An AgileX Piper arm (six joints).
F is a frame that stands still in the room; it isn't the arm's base.
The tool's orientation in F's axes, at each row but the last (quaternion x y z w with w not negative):
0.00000, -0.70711, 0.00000, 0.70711
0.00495, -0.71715, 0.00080, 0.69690
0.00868, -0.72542, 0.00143, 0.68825
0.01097, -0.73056, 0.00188, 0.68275
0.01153, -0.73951, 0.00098, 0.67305
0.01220, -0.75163, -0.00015, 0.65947
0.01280, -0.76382, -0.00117, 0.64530
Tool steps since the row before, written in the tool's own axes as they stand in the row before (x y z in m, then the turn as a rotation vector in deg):
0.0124, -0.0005, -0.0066, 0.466, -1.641, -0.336
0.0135, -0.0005, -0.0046, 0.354, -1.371, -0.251
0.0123, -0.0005, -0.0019, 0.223, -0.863, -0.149
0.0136, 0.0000, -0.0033, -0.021, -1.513, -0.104
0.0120, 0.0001, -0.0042, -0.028, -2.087, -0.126
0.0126, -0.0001, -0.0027, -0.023, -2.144, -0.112
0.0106, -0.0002, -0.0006, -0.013, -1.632, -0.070
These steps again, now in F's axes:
0.0066, -0.0005, 0.0124, 0.336, -1.641, 0.466
0.0042, -0.0005, 0.0136, 0.252, -1.371, 0.353
0.0013, -0.0006, 0.0124, 0.150, -0.863, 0.222
0.0024, -0.0001, 0.0138, 0.133, -1.510, -0.032
0.0031, 0.0000, 0.0123, 0.166, -2.084, -0.045
0.0010, -0.0003, 0.0128, 0.153, -2.141, -0.043
-0.0012, -0.0004, 0.0105, 0.101, -1.630, -0.031

